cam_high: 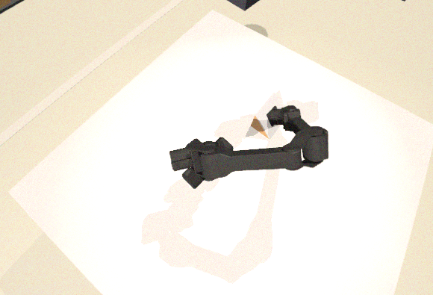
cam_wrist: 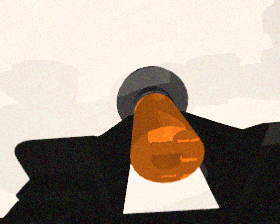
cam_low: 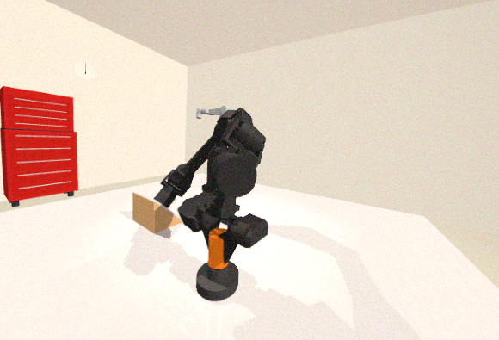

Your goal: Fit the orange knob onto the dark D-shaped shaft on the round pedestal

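My gripper tip is 2 cm below the orange knob. From my gripper tip the other things lie so: round pedestal: 2 cm below.
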